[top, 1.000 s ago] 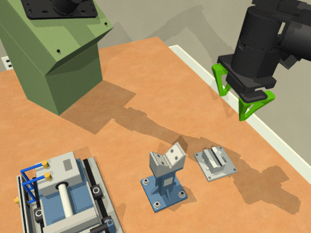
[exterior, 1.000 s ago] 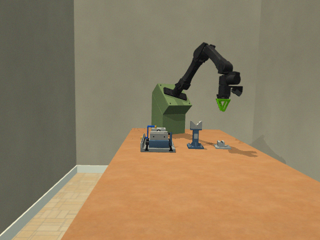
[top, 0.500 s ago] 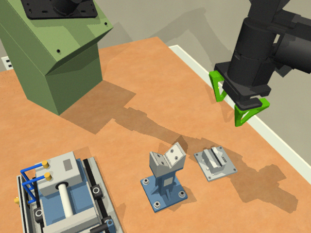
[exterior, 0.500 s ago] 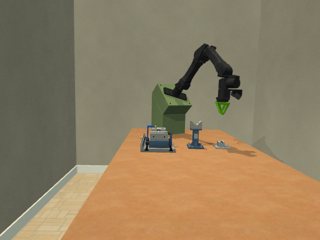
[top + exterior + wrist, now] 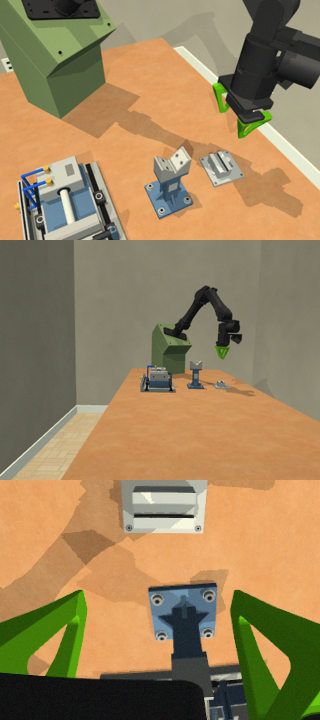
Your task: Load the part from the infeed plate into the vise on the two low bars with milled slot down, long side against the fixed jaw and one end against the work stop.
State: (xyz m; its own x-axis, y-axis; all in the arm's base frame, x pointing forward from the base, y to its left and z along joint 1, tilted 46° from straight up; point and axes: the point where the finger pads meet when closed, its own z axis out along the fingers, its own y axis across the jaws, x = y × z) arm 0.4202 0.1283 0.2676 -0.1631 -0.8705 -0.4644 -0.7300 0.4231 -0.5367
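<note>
My hand is 16 cm above the grey part. The rest, counted from my hand: infeed plate (18 cm below, 1 cm to the left, 1 cm ahead); work stop (33 cm to the right, 10 cm below, 4 cm ahead); white cylinder rod (37 cm to the right, 11 cm below, 5 cm behind).
</note>
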